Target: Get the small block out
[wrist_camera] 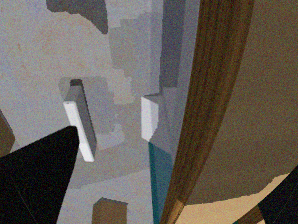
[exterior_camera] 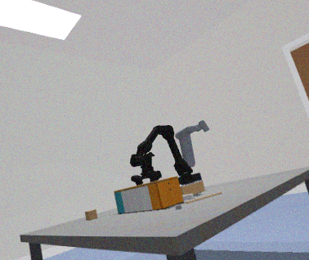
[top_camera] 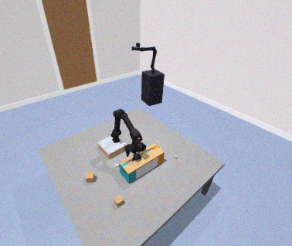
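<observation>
Now: gripper tip 60 mm short of the dark red block and 10 mm to the left of it. Also, from my gripper tip: box: 20 mm ahead, 80 mm to the left, 20 mm below; thin stick: 80 mm behind, 370 mm to the left, 80 mm below.
</observation>
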